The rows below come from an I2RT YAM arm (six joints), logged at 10 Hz.
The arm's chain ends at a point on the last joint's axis. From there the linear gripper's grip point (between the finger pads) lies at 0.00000 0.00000 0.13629 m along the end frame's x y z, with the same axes.
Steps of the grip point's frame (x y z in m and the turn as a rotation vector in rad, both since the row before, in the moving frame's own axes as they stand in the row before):
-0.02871, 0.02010, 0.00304, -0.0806, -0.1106, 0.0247
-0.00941, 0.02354, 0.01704, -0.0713, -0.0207, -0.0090
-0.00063, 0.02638, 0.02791, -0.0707, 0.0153, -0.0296
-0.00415, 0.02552, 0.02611, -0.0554, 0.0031, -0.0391
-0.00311, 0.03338, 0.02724, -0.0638, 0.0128, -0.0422
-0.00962, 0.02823, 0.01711, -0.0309, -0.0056, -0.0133
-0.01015, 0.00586, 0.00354, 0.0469, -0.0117, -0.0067
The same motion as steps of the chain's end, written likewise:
-0.01355, 0.00934, 0.00431, -0.0806, -0.1106, 0.0247
-0.00664, 0.01382, 0.01742, -0.0713, -0.0207, -0.0090
-0.00286, 0.01678, 0.02827, -0.0707, 0.0153, -0.0296
-0.00472, 0.01798, 0.02632, -0.0554, 0.0031, -0.0391
-0.00504, 0.02473, 0.02753, -0.0638, 0.0128, -0.0422
-0.00888, 0.02401, 0.01718, -0.0309, -0.0056, -0.0133
-0.00853, 0.01224, 0.00370, 0.0469, -0.0117, -0.0067

